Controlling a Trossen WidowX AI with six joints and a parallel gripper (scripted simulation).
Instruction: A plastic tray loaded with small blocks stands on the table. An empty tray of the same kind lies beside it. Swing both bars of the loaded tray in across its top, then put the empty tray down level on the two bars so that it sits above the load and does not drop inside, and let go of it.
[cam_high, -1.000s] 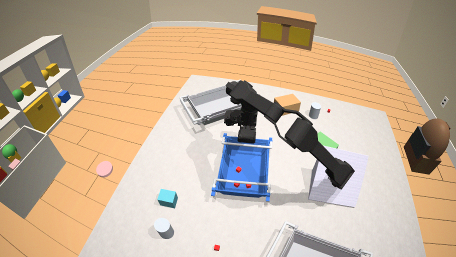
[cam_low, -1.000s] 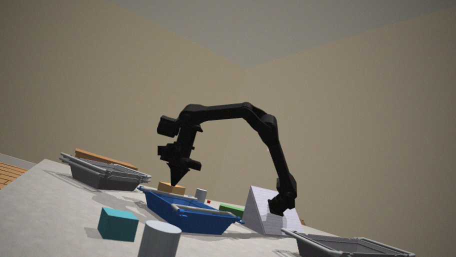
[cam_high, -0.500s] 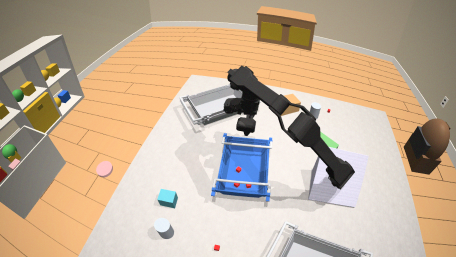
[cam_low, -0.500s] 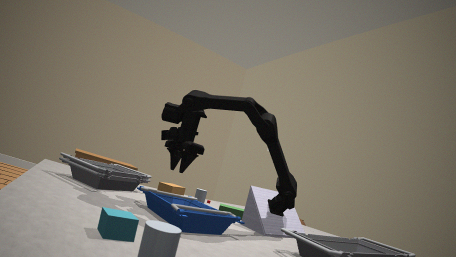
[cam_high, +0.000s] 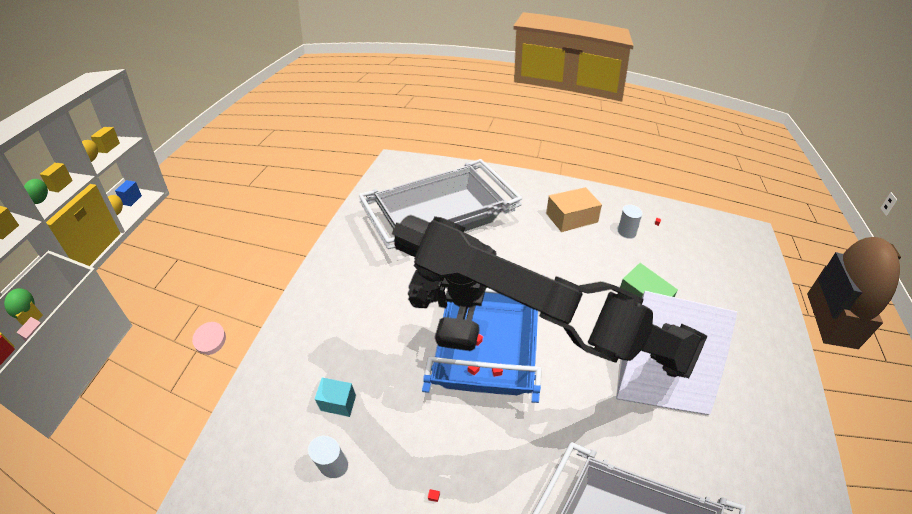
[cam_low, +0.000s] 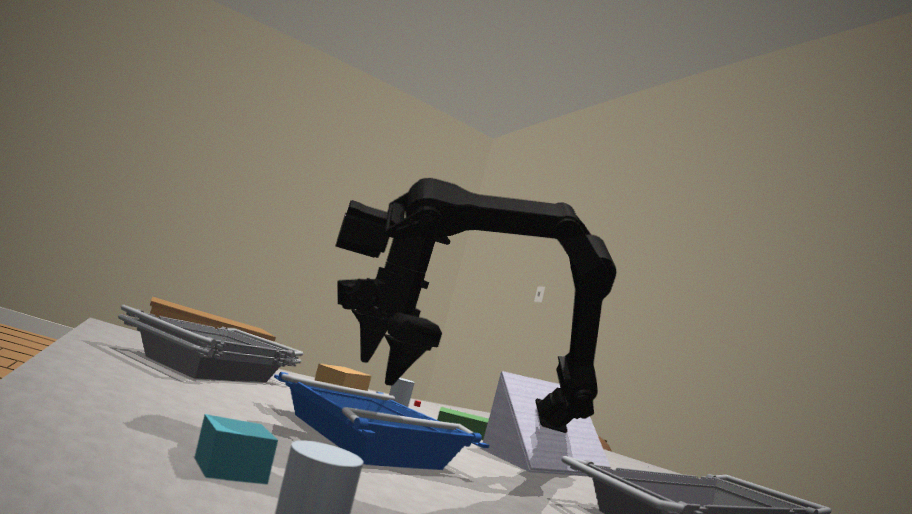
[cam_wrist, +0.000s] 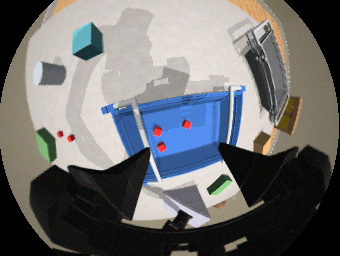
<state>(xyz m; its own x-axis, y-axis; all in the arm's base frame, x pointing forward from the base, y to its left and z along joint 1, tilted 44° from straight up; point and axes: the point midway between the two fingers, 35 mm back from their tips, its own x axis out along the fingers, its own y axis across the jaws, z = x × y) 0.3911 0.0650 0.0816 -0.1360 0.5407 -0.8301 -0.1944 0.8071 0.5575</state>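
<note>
Right now my gripper tip is 40 cm past the grey plastic tray, 26 cm to the right of it and 7 cm above it. The rest, counted from my gripper tip: orange box: 8 cm behind, 51 cm to the right, 8 cm below; then teal cube: 18 cm ahead, 21 cm to the left, 9 cm below.
</note>
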